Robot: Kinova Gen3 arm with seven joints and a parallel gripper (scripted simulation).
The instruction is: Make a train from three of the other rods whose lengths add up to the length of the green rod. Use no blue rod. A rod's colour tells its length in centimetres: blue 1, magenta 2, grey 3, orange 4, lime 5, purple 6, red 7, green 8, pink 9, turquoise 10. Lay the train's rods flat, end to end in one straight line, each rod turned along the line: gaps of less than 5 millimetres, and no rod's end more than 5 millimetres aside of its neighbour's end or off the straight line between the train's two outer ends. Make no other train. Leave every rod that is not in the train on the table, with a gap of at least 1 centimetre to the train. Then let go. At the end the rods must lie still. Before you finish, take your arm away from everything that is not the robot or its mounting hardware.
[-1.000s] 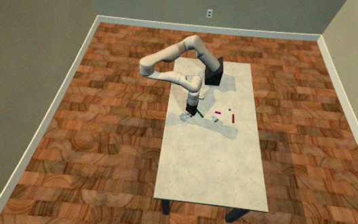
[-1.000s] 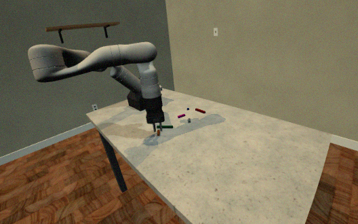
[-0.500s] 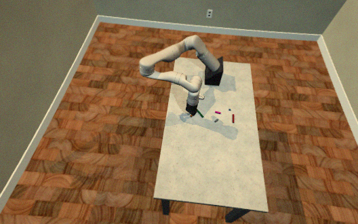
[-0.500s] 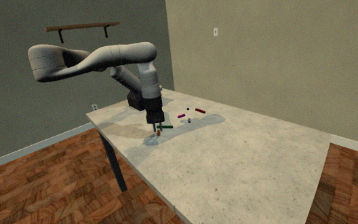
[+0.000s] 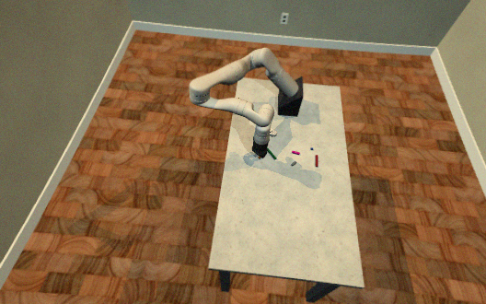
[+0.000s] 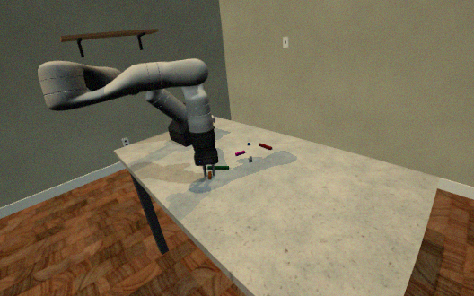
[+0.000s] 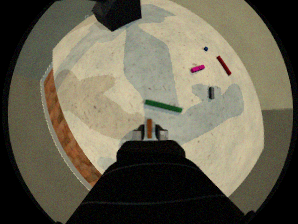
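My hand is 2 cm above the orange rod. Round my hand: green rod: 5 cm to the left, 2 cm below, 2 cm behind; then grey rod: 18 cm to the left, 2 cm below, 2 cm ahead; then small blue rod: 27 cm to the left, 9 cm behind, 2 cm below.
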